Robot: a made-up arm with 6 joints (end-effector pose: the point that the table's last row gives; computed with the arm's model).
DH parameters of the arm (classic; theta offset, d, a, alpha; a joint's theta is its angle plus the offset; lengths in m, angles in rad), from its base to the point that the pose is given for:
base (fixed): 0.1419 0 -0.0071 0
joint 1: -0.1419 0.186 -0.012 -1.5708
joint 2: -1.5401 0 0.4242 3.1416
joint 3: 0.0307 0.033 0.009 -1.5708
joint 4: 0 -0.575 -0.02 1.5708
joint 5: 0 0.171 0.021 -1.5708
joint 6: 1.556 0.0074 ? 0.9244
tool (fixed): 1.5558 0.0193 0 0
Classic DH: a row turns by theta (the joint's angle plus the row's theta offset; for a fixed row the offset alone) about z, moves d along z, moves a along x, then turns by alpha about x.
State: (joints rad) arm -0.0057 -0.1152 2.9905 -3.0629 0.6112 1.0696
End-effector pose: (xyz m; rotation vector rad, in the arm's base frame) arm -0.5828 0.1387 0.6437 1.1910 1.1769 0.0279
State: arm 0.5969 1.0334 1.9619 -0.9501 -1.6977 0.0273
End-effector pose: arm 0.7772 0.3588 0.7905 -0.2838 0.5044 -1.6971
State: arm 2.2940 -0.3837 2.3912 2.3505 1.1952 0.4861
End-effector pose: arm 0.3958 -0.5851 0.6255 -1.8195 0.5843 0.7259
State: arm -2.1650 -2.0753 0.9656 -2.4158 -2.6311 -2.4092
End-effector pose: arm 0.6073 0.7479 0.1462 -0.2016 0.0817 1.2675
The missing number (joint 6, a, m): -0.0268
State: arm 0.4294 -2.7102 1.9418 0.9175 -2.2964 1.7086
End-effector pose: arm -0.0617 -0.1957 -0.8209 -2.0148 -0.0774 1.0016
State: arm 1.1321 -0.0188 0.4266 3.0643 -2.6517 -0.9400
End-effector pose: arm 0.0620 0.5324 0.9051 -1.1006 0.0550 0.7711
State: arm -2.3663 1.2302 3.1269 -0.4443 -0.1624 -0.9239
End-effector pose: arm -0.3630 -0.0569 0.8706 -2.1856 1.3025 1.2723
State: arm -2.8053 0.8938 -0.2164 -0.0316 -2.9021 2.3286
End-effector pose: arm -0.5904 -0.0216 -0.1146 1.6059 1.4137 -1.8796
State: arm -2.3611 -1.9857 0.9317 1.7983 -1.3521 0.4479
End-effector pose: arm 0.7505 0.7239 -0.0223 -0.5106 0.8524 -1.3355
